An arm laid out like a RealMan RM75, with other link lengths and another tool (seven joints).
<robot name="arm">
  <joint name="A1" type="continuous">
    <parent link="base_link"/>
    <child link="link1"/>
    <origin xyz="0 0 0.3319"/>
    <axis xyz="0 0 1"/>
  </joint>
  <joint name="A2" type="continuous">
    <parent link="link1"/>
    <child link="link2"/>
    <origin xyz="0 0 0"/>
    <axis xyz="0 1 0"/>
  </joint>
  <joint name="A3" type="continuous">
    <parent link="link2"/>
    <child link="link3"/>
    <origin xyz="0 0 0.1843"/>
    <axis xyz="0 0 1"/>
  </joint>
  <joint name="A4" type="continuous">
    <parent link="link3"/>
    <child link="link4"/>
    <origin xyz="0 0 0"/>
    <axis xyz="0 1 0"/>
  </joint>
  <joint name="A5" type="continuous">
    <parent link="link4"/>
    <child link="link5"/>
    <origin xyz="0 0 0.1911"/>
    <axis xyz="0 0 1"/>
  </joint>
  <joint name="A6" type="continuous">
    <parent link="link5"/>
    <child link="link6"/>
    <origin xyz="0 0 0"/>
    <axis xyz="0 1 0"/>
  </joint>
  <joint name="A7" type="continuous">
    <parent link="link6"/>
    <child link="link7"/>
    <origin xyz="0 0 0.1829"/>
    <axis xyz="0 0 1"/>
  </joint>
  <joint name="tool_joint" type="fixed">
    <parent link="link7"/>
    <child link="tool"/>
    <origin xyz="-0.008 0.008 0.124" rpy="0 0.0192 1.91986"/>
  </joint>
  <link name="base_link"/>
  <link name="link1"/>
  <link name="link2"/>
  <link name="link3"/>
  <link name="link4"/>
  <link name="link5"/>
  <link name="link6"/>
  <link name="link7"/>
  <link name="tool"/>
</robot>
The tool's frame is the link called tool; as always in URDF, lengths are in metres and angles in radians. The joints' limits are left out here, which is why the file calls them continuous.
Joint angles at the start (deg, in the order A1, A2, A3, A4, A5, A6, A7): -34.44, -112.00, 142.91, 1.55, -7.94, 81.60, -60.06
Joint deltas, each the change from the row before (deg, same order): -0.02, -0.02, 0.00, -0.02, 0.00, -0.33, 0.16; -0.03, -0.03, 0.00, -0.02, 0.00, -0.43, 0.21; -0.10, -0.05, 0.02, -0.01, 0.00, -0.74, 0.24; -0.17, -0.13, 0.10, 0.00, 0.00, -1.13, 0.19; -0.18, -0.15, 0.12, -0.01, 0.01, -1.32, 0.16; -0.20, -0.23, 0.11, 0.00, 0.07, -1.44, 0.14; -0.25, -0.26, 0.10, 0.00, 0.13, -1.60, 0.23; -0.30, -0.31, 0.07, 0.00, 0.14, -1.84, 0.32; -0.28, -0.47, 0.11, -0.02, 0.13, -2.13, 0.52; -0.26, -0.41, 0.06, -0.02, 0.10, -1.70, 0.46; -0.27, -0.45, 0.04, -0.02, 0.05, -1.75, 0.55; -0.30, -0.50, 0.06, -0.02, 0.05, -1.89, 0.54; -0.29, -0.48, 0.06, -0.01, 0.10, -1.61, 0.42
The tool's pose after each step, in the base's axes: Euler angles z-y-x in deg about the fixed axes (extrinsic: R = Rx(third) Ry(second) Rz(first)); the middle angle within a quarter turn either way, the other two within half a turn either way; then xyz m. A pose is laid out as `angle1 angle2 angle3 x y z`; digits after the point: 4 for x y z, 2 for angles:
62.73 31.69 -145.75 -0.1245 0.3412 -0.0329
62.89 31.29 -145.66 -0.1262 0.3423 -0.0338
63.11 30.64 -145.56 -0.1288 0.3441 -0.0353
63.30 29.70 -145.51 -0.1324 0.3464 -0.0380
63.46 28.57 -145.45 -0.1368 0.3489 -0.0411
63.61 27.39 -145.46 -0.1412 0.3512 -0.0449
63.90 26.09 -145.50 -0.1460 0.3536 -0.0492
64.27 24.62 -145.51 -0.1515 0.3565 -0.0538
64.73 22.94 -145.53 -0.1579 0.3590 -0.0596
65.16 21.64 -145.53 -0.1626 0.3611 -0.0641
65.62 20.34 -145.49 -0.1673 0.3632 -0.0686
66.09 18.94 -145.46 -0.1722 0.3653 -0.0735
66.50 17.80 -145.55 -0.1760 0.3665 -0.0781

